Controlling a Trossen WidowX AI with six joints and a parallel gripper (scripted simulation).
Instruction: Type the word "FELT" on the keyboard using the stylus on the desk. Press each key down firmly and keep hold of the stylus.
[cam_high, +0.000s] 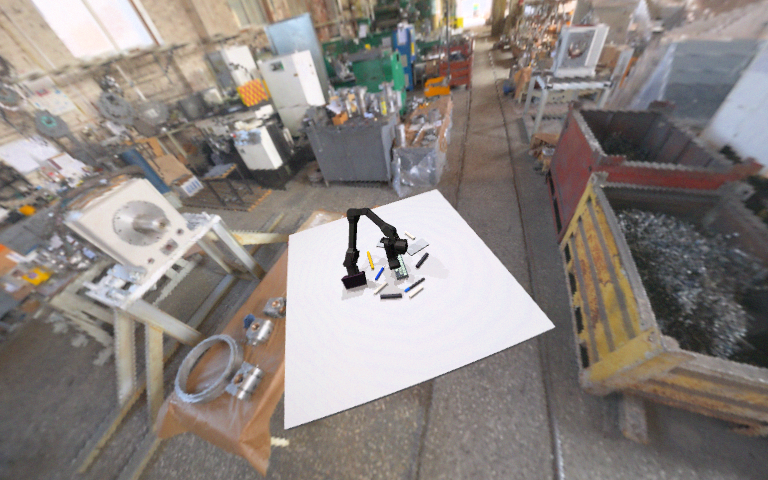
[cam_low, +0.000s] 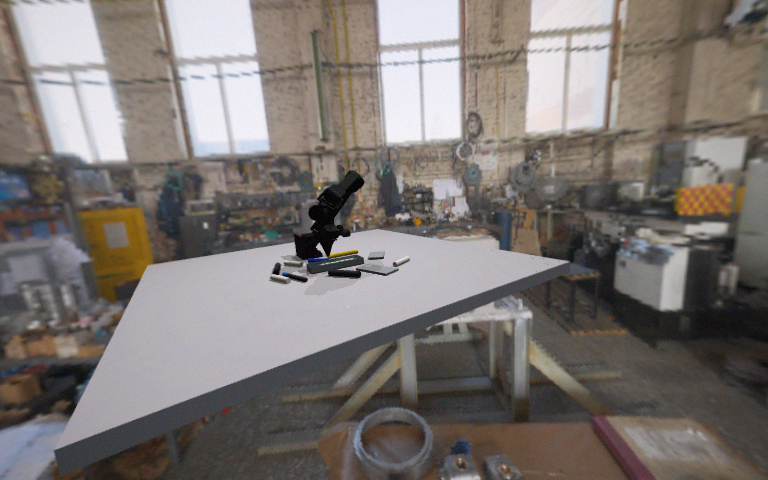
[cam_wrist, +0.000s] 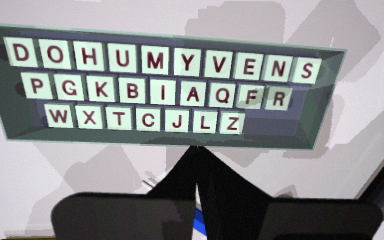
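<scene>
Right now my gripper tip is 8 cm past the blue stylus, 3 cm above it and 1 cm to the right of it. Round my gripper tip: stylus tip (6 cm behind, 4 cm to the left, 3 cm below); then blue-tipped black pen (17 cm to the right, 6 cm ahead, 3 cm below); then yellow pencil (14 cm behind, 11 cm to the left, 3 cm below).
</scene>
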